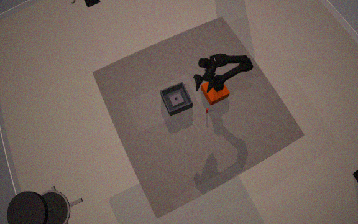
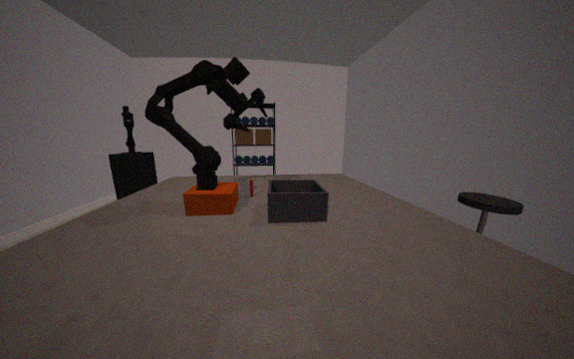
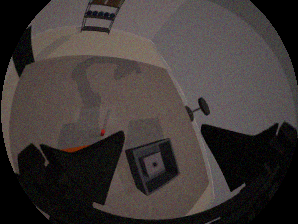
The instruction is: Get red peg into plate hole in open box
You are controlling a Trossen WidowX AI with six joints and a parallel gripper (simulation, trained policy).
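My gripper tip is 4 cm past the red peg, 6 cm to the right of it and 28 cm above it. From my gripper tip the other things lie so: grey box (13 cm ahead, 13 cm to the right, 29 cm below); holed plate (13 cm ahead, 13 cm to the right, 27 cm below).
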